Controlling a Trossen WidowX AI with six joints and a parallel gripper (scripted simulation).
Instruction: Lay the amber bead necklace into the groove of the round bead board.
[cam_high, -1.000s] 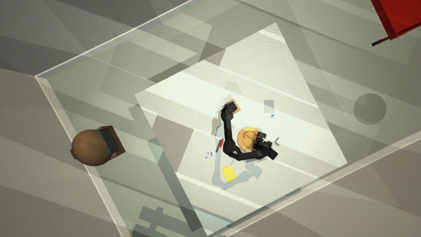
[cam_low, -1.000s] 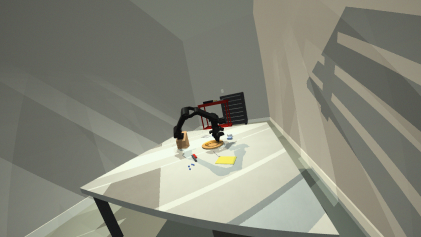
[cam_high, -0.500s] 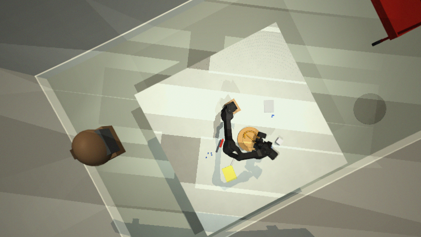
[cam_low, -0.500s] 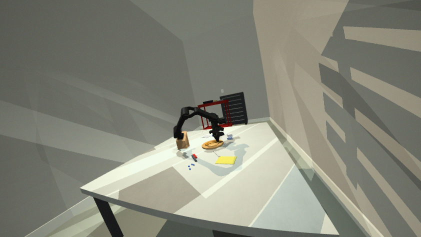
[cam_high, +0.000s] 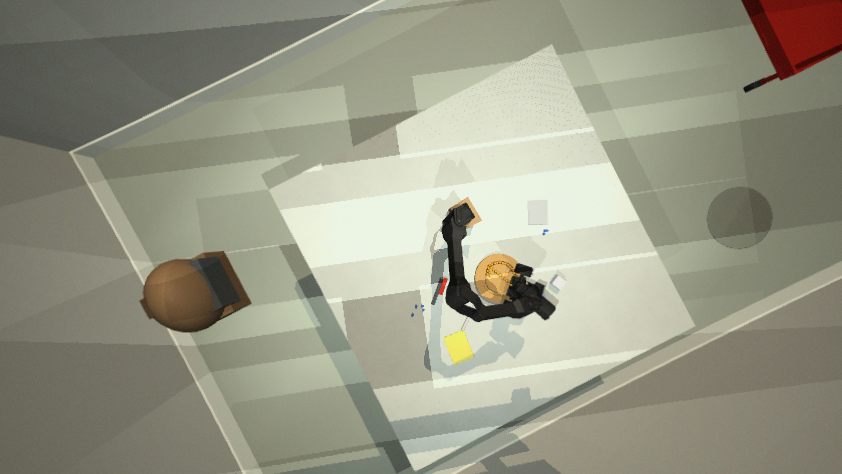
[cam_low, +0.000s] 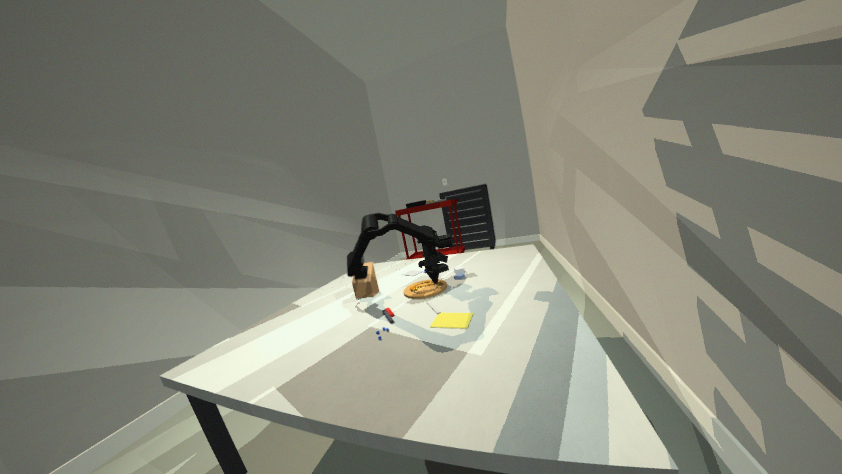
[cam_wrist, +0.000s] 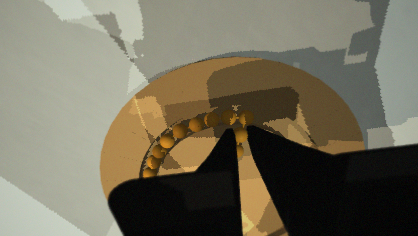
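Now: gripper tip 5 cm past the round bead board, 3 cm to the left of it and 1 cm above it. Round my gripper tip: light blue cube: 10 cm ahead, 8 cm to the left, 1 cm below; red-handled tool: 14 cm behind, 26 cm to the right, 1 cm below; white cube: 9 cm ahead, 17 cm to the left.
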